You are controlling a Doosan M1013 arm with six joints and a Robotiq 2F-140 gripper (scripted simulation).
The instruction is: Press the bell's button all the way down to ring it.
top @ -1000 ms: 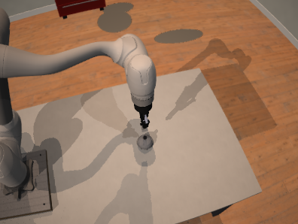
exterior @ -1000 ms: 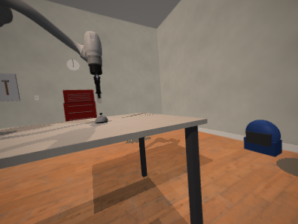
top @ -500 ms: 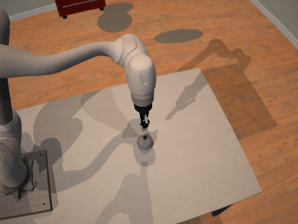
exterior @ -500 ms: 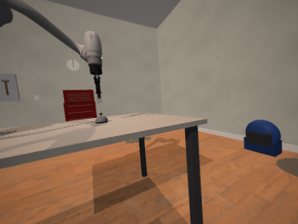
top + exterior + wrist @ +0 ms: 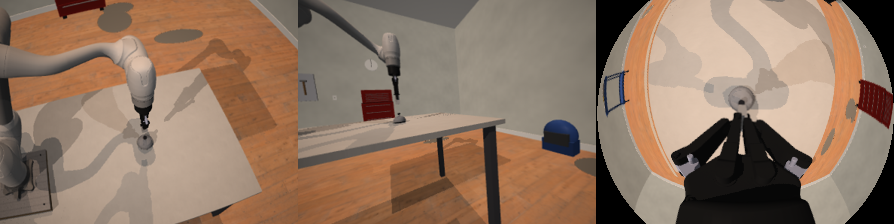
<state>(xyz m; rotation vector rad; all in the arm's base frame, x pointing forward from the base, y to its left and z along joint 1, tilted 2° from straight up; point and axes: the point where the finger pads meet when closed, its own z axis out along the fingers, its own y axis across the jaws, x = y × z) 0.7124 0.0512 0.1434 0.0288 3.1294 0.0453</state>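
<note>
Now: the grey dome bell 12 cm below my hand.
</note>
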